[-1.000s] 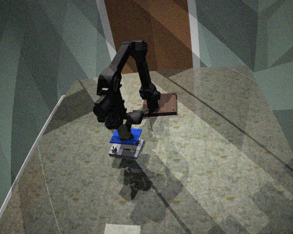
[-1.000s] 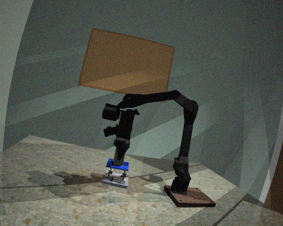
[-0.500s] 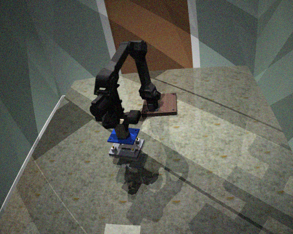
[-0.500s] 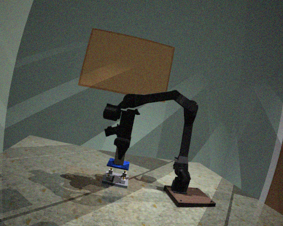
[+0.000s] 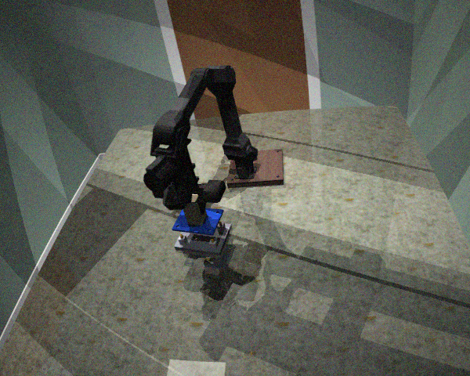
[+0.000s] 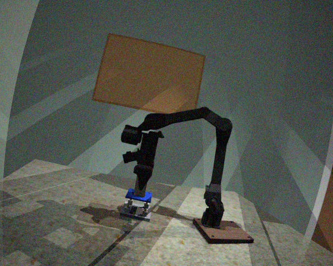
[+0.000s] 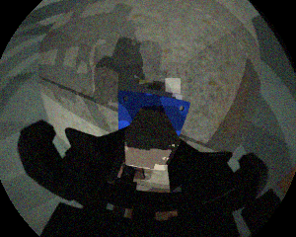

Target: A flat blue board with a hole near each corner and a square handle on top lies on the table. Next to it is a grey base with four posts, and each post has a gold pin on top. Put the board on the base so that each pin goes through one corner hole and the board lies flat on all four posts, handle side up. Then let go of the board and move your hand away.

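Now: gripper tip 9 cm above the grey base. From my gripper tip the other things lie so: blue board (1 cm below).
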